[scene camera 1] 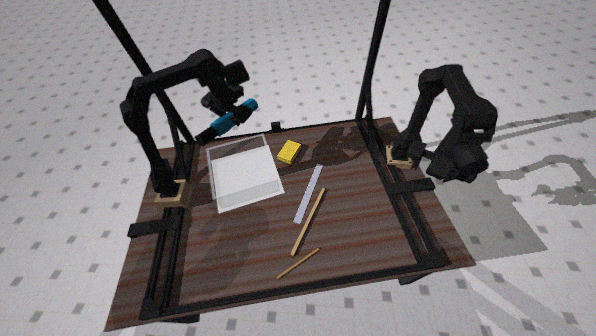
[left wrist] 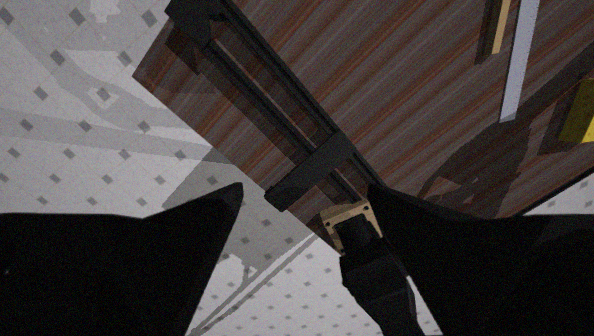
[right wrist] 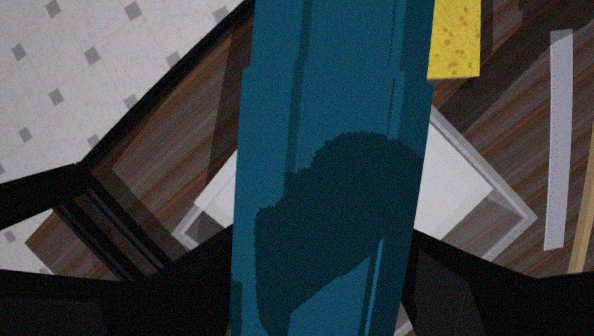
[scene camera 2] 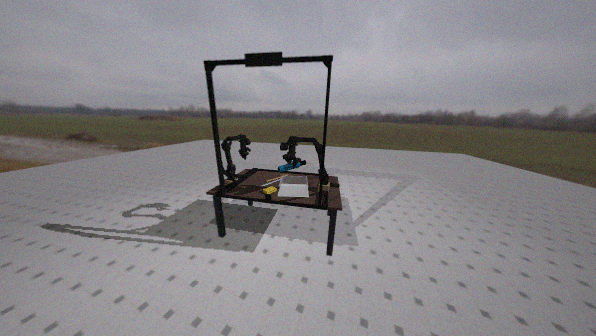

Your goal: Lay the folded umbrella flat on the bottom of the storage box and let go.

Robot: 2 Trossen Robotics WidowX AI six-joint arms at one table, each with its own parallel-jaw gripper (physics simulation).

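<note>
The folded blue umbrella (scene camera 1: 222,123) (scene camera 2: 286,168) (right wrist: 340,100), with a black end, is held aslant in scene camera 1. My right gripper (scene camera 1: 239,116) (scene camera 2: 295,163) (right wrist: 311,231) is shut on it around its middle and holds it in the air, high above the storage box. The storage box (scene camera 1: 252,196) (scene camera 2: 293,191) (right wrist: 526,218) has clear walls and a white bottom, and stands on the table; the umbrella hides part of it in the right wrist view. My left gripper (scene camera 1: 461,175) (scene camera 2: 244,155) (left wrist: 306,189) is open and empty, off at the table's side, far from the box.
A yellow sponge (scene camera 1: 289,151) (scene camera 2: 270,190) (right wrist: 454,42) lies beside the box. A pale flat strip (scene camera 1: 308,194) (left wrist: 520,60) (right wrist: 560,140) and two wooden sticks, one longer (scene camera 1: 308,222) and one shorter (scene camera 1: 298,263), lie on the table. Black frame posts (scene camera 1: 372,55) rise at its sides.
</note>
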